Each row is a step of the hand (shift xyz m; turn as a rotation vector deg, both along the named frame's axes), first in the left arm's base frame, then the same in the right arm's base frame.
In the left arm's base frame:
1: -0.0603 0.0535 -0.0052 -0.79 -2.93 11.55
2: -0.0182 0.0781 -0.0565 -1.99 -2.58 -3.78
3: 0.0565 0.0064 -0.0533 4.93 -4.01 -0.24
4: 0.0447 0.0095 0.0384 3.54 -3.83 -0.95
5: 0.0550 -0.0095 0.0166 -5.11 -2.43 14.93
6: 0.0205 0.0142 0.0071 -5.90 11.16 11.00
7: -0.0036 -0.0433 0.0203 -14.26 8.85 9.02
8: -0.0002 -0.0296 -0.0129 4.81 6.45 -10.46
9: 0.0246 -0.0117 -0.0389 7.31 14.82 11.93
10: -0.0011 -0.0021 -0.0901 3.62 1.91 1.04
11: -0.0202 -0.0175 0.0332 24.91 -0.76 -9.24
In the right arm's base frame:
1: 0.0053 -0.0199 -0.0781 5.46 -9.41 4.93
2: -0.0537 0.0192 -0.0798 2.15 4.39 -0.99
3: -0.0575 0.0489 0.0193 -0.84 2.09 5.95
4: -0.0278 -0.0367 0.0380 -0.17 2.59 4.62
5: -0.0280 -0.0086 0.0504 9.02 -12.91 2.61
6: -0.0220 -0.0112 0.0079 -0.49 -14.85 -7.72
7: 0.0366 -0.0012 0.0310 6.40 -12.53 -12.85
8: 0.0166 0.0237 0.0143 -10.34 7.19 -3.93
9: -0.0194 0.0415 0.0125 -11.94 -16.51 -0.32
10: -0.0209 0.0831 -0.0280 -3.54 -1.54 1.71
11: 0.0343 -0.0243 0.0071 -19.31 10.00 15.29

